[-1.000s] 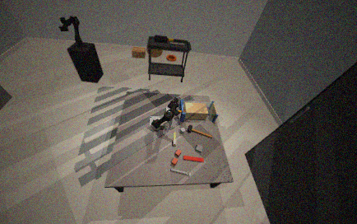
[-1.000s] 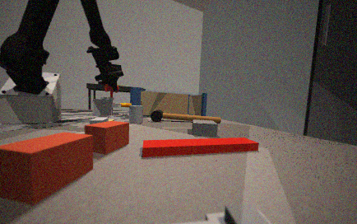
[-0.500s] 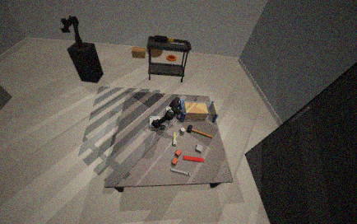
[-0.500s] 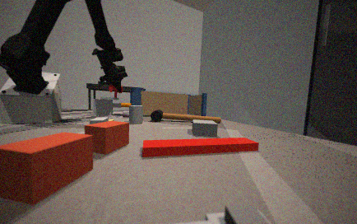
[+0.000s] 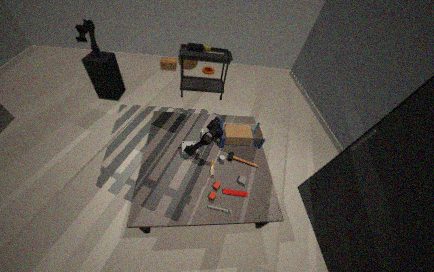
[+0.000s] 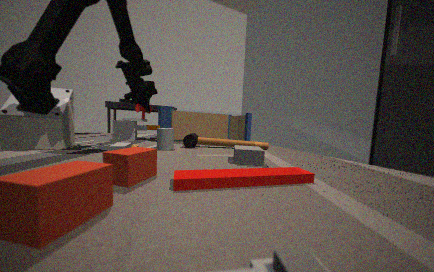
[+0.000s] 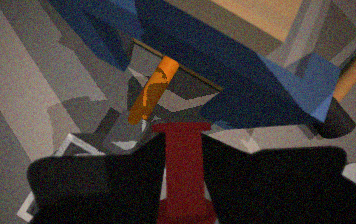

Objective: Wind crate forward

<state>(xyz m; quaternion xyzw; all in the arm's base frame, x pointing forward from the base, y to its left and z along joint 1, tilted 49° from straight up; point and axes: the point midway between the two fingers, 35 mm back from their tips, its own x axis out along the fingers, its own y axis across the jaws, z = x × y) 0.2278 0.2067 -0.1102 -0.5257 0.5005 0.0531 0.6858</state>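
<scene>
The winch handle is 50 mm behind my gripper tip, 30 mm below it and 10 mm to the left of it. Also, from my gripper tip: red knob 20 mm behind, 10 mm to the right; then grey winch 120 mm behind, 100 mm below, 30 mm to the left; then blue frame 60 mm to the left, 60 mm ahead, 30 mm below.
</scene>
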